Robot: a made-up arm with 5 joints.
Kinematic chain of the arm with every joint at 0, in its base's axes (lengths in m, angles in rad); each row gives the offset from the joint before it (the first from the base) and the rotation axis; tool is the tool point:
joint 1: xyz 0 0 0.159 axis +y
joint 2: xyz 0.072 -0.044 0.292 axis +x
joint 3: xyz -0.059 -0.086 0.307 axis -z
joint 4: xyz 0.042 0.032 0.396 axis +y
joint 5: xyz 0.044 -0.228 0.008 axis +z
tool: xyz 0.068 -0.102 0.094
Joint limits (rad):
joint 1: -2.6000..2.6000
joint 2: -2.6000..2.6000
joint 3: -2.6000..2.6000
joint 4: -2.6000..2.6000
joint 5: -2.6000..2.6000
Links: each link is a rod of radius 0.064 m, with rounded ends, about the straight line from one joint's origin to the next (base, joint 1, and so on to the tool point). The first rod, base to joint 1, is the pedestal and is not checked.
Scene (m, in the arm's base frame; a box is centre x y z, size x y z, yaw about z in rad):
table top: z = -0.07
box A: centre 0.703 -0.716 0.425 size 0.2 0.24 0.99 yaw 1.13
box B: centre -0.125 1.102 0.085 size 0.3 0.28 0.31 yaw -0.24
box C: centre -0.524 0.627 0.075 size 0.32 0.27 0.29 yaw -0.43
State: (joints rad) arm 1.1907 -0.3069 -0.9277 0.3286 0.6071
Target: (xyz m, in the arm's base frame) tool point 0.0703 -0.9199 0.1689
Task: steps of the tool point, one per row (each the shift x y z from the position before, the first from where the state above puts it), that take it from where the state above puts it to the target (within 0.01 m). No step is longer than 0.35 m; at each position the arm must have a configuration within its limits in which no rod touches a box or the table.
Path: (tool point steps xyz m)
1: -0.0548 -0.1351 0.2201
2: -0.1308 -0.1376 0.2179
3: -0.2108 -0.1224 0.1856
4: -0.2751 -0.0908 0.1222
5: -0.3069 -0.0486 0.0388
6: -0.2996 -0.0037 -0.0454
7: 0.1755 -0.1256 -0.0456
8: 0.1463 -0.1119 -0.0930
9: 0.1019 -0.0973 -0.1285
10: 0.0473 -0.0804 -0.1484
11: -0.0123 -0.0600 -0.1497
12: -0.0691 -0.0350 -0.1315
13: -0.1157 -0.0052 -0.0952

